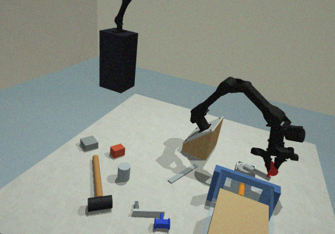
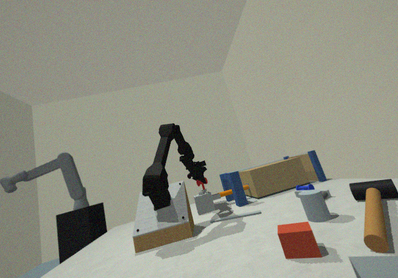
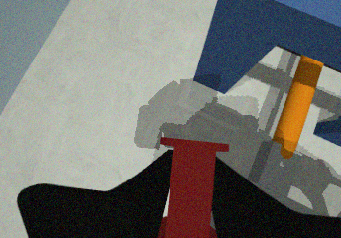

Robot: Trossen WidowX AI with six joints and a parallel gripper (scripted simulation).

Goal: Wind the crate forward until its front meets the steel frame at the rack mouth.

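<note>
The red-knobbed crank handle lies 20 mm behind my gripper tip, 40 mm to the right of it and 30 mm below it. The rest, counted from my gripper tip: blue steel frame (120 mm ahead, 90 mm to the right, 30 mm below); then red knob (20 mm behind, 10 mm to the right); then winch (50 mm behind, 110 mm to the right, 100 mm below).
</note>
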